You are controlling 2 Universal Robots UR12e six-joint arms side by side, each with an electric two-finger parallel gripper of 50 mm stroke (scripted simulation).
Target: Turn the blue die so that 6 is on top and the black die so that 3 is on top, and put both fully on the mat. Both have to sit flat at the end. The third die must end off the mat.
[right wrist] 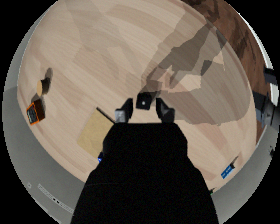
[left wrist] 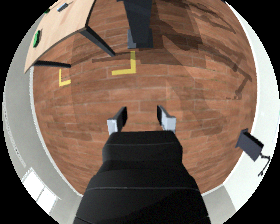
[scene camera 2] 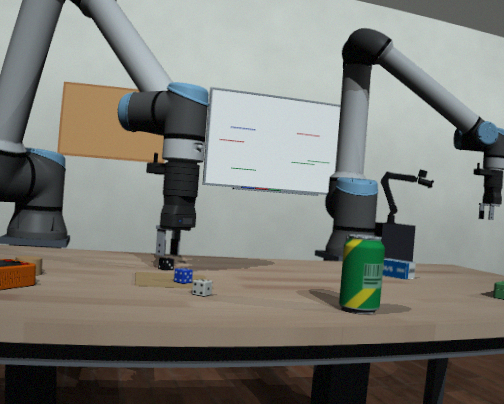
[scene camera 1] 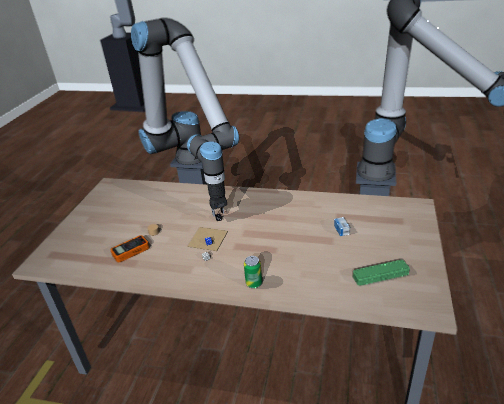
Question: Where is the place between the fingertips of the right gripper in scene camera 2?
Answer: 167,255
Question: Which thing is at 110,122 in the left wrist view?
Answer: The left gripper.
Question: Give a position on a tan mat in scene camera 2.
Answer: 147,279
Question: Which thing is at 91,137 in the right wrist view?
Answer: A tan mat.
